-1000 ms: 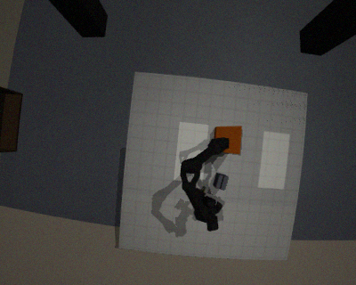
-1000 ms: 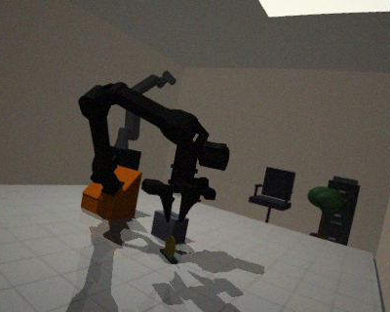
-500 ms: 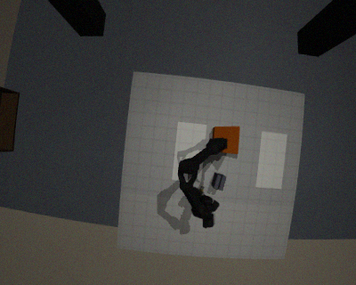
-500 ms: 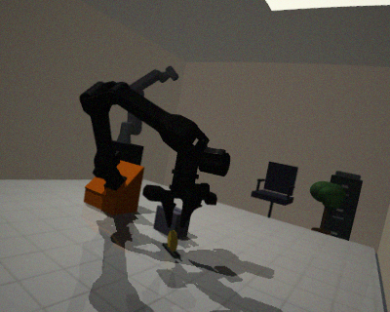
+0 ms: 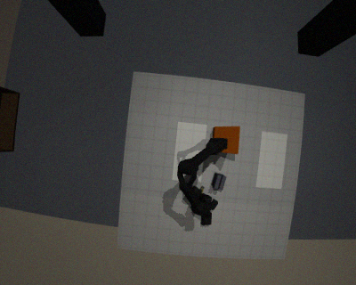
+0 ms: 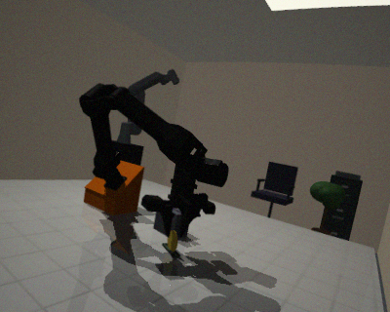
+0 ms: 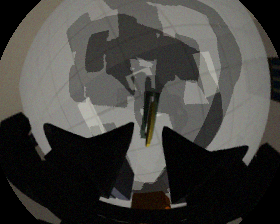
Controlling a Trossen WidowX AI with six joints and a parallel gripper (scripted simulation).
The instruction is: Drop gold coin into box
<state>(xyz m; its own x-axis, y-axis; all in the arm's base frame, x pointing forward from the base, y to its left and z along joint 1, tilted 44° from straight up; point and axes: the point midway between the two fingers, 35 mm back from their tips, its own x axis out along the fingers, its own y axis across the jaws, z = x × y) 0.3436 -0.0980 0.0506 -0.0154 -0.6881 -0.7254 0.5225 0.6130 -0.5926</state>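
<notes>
My gripper tip is 10 mm above the gold coin.
</notes>
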